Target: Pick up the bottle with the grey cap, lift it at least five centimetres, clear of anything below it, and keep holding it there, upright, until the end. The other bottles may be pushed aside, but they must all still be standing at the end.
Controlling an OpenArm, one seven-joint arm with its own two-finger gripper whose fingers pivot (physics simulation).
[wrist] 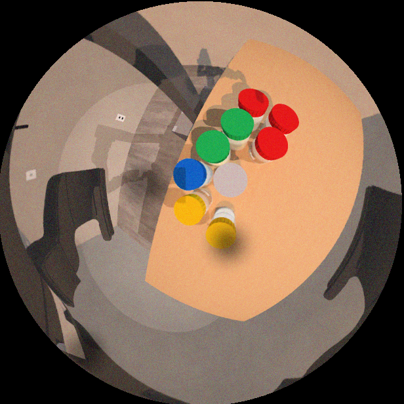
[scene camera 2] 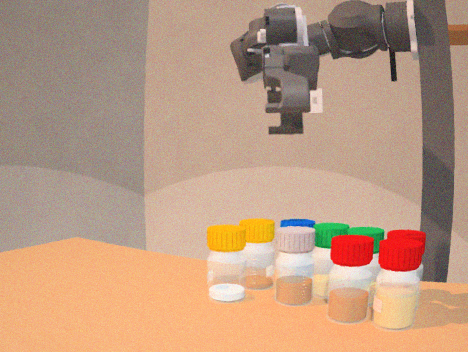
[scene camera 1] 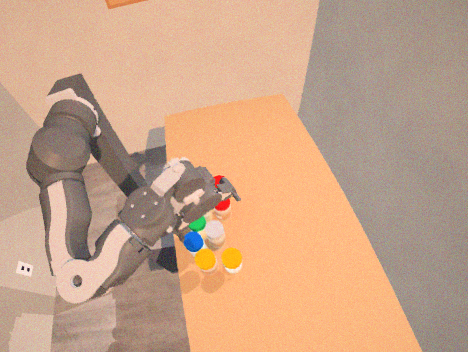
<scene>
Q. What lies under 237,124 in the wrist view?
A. A green-capped bottle.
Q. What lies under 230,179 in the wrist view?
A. A grey-capped bottle.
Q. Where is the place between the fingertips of my gripper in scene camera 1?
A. At 205,212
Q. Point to a red-capped bottle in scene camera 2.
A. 349,287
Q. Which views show my gripper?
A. The wrist view, scene camera 2 and scene camera 1: all of them.
</scene>
